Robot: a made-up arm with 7 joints.
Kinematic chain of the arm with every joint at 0, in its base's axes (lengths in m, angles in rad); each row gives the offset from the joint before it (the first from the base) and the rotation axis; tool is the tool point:
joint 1: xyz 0 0 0.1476 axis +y
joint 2: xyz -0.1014 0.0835 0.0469 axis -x
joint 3: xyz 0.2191 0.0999 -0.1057 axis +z
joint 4: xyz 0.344 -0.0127 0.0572 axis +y
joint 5: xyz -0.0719 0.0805 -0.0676 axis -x
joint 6: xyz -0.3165 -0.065 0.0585 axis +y
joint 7: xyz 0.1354 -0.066 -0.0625 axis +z
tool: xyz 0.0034 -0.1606 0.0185
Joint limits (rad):
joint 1: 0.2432..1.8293
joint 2: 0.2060..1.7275
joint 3: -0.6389..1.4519
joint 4: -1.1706..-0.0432
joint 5: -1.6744..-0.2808
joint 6: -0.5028..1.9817
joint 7: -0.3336..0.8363
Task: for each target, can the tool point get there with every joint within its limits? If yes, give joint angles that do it. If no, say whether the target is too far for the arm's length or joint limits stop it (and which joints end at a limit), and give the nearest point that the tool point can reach.
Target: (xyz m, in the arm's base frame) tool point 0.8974 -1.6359 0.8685
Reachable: no: too far | nearest point 0.5461 -0.5529 0.3436 | short by 1.254 m
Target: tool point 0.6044 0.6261 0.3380
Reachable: no: joint limits stop it (at a limit: joint 1, joint 2, joint 3, joint 4, joint 5, joint 6, joint 7) | nearest point 0.3151 0.3442 0.0094 | short by 0.521 m
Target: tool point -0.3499 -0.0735 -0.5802
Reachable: yes | joints 1.2872 0.4938 -0.1333 -1.0664 -1.3080 1.4525 0.1903
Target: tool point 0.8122 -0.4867 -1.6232
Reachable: no: too far | nearest point 0.3538 -0.1747 -0.6243 | short by 1.143 m
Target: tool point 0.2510 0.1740 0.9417
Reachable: no: joint limits stop it (at a limit: joint 1, joint 2, joint 3, joint 4, joint 6) | nearest point 0.3513 -0.1062 0.4459 | short by 0.578 m
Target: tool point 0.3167 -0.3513 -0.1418
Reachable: yes | joints 0.3738 1.1069 -0.1872 -0.6097 -1.1477 0.0395 -0.1971
